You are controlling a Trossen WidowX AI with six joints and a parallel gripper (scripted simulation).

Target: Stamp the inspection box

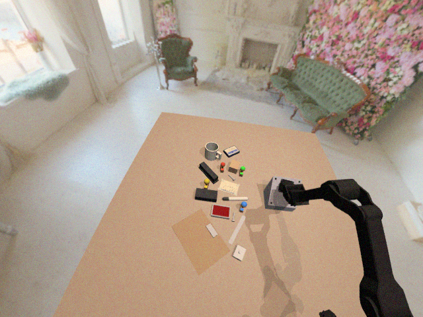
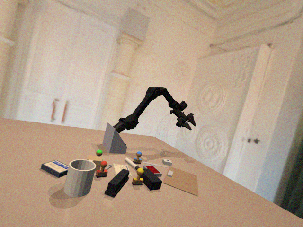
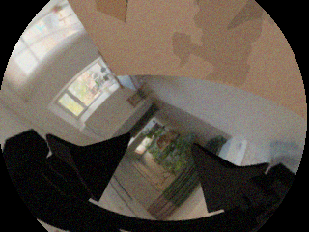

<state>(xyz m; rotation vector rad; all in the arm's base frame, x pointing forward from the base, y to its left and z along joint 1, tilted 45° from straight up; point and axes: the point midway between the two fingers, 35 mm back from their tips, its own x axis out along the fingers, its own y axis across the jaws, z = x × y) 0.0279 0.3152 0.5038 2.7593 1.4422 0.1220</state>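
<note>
The green-knobbed stamp is 710 mm to the right of my gripper tip, 220 mm below it and 170 mm ahead of it. From my gripper tip the other things lie so: blue-knobbed stamp: 500 mm to the right, 220 mm below, 150 mm ahead; then ruler: 390 mm to the right, 230 mm below, 160 mm ahead; then red ink pad: 460 mm to the right, 250 mm ahead, 230 mm below.
</note>
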